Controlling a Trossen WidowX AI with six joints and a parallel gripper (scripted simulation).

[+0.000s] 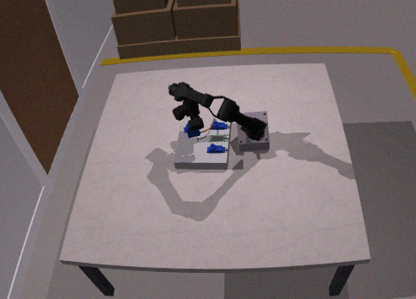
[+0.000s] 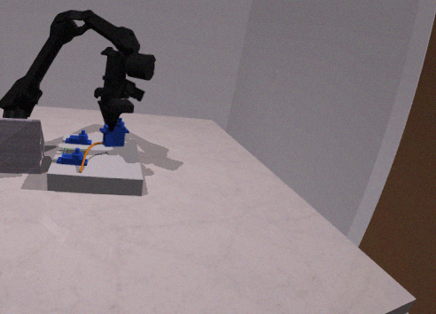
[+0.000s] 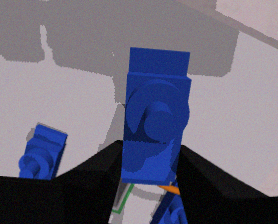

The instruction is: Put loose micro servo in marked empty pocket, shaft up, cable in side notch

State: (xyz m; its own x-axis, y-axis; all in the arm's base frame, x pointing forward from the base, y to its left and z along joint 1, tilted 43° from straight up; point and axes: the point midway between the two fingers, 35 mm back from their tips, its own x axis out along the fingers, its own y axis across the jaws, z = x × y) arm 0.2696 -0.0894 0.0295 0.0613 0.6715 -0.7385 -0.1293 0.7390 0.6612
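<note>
My gripper tip is now 1 cm short of the grey deck and 10 cm above it.
</note>
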